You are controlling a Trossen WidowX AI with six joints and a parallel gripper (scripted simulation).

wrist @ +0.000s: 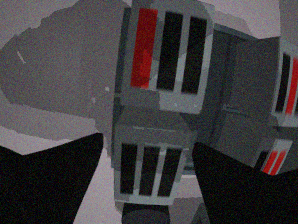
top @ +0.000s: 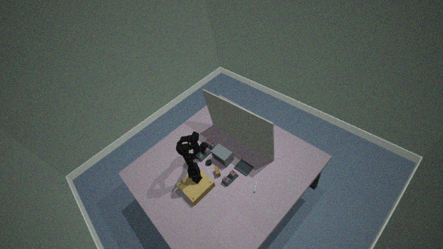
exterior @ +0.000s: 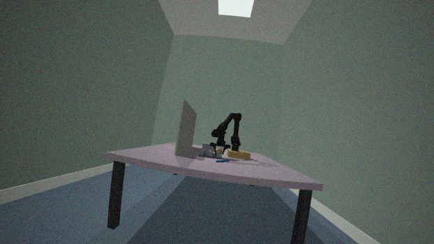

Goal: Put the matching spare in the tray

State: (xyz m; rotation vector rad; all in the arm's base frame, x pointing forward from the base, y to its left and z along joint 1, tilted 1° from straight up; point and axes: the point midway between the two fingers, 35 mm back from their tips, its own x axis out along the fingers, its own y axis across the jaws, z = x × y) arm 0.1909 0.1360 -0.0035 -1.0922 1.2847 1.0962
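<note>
Now: gripper tip 380 mm to the left of the tray, 100 mm short of it and 20 mm above it. Round my gripper tip: small brown block (220 mm to the right, 40 mm behind); blue pen (180 mm to the left, 20 mm below, 10 mm behind); grey mounted unit (170 mm to the right, 90 mm ahead, 30 mm above).
</note>
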